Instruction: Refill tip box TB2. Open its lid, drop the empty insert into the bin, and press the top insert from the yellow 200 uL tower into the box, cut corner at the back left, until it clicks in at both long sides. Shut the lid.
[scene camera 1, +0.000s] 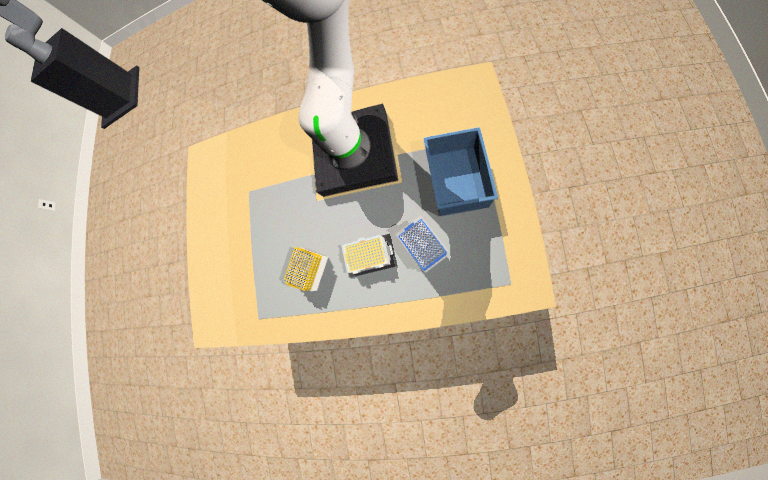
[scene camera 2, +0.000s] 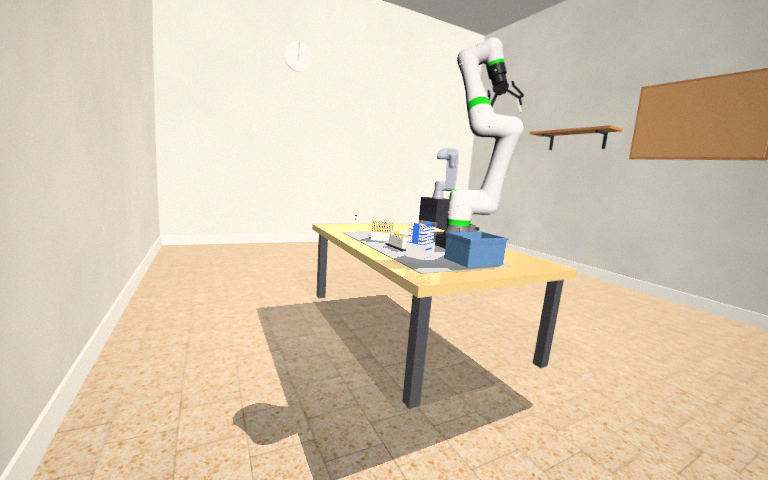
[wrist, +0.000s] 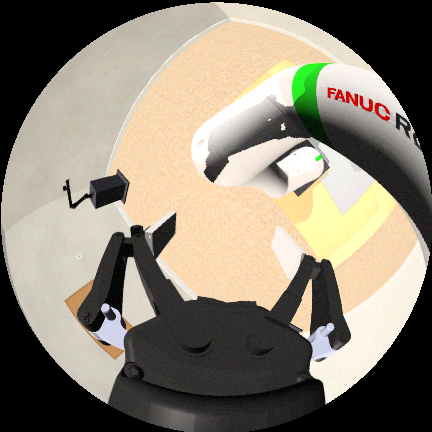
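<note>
The tip box (scene camera 1: 366, 254) (scene camera 2: 398, 240), white with a yellow top face and a dark base, stands mid-mat; its label and lid state cannot be made out. The yellow tower (scene camera 1: 303, 268) (scene camera 2: 382, 227), yellow inserts over a white base, stands left of it in scene camera 1, turned at an angle. The blue bin (scene camera 1: 467, 206) (scene camera 2: 474, 254) stands at the right, its inside partly shaded. My gripper (scene camera 2: 505, 104) (wrist: 225, 229) is open and empty, high above the table and away from these objects. It does not show in scene camera 1.
A blue tower (scene camera 1: 423, 244) (scene camera 2: 420, 244) stands between tip box and bin on the grey mat (scene camera 1: 283, 212). My arm's black base plate (scene camera 1: 386, 164) is behind the mat. Another arm's black pedestal (scene camera 1: 84, 79) (scene camera 2: 433, 209) (wrist: 106, 191) and a wall shelf (scene camera 2: 577, 131) are beyond the table.
</note>
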